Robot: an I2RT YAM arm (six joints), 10 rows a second.
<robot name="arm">
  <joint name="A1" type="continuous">
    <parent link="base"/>
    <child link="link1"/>
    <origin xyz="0 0 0.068"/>
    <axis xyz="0 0 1"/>
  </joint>
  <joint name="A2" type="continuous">
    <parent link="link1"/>
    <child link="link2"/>
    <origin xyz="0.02 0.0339 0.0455"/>
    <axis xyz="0 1 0"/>
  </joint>
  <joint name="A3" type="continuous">
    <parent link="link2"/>
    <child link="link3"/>
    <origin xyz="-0.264 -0.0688 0"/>
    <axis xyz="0 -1 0"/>
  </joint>
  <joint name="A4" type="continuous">
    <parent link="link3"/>
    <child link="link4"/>
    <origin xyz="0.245 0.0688 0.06"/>
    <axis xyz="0 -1 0"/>
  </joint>
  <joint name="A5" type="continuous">
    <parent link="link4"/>
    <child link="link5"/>
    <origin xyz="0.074 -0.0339 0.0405"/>
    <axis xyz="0 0 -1"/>
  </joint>
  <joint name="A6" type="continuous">
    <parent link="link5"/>
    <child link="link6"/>
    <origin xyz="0.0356 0 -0.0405"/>
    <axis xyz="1 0 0"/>
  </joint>
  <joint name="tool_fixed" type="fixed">
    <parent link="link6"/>
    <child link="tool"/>
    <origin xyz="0 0 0" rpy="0 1.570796 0"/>
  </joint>
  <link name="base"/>
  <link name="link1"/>
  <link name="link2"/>
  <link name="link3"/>
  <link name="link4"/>
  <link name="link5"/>
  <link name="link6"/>
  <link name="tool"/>
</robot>
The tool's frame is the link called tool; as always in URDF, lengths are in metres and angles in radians. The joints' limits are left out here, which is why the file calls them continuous.
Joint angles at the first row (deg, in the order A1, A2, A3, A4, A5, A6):
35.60 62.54 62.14 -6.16 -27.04 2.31
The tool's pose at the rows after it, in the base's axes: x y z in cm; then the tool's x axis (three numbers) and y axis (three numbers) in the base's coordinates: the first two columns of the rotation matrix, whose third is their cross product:
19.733 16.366 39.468 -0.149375 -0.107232 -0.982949 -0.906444 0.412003 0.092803
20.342 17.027 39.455 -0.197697 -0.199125 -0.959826 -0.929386 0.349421 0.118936
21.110 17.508 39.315 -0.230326 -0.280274 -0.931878 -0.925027 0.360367 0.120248
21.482 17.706 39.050 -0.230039 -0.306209 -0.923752 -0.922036 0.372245 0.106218
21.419 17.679 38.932 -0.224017 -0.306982 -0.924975 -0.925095 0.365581 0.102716
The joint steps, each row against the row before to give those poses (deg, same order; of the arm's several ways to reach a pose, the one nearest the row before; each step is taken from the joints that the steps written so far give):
0.05 2.39 3.10 -4.75 -3.29 -2.32
-0.05 3.52 4.92 -8.72 -3.94 -3.24
0.00 3.22 4.21 -7.22 1.07 -3.19
0.00 1.06 0.74 -1.27 1.12 -1.36
0.00 -0.21 -0.45 0.30 -0.33 -0.32

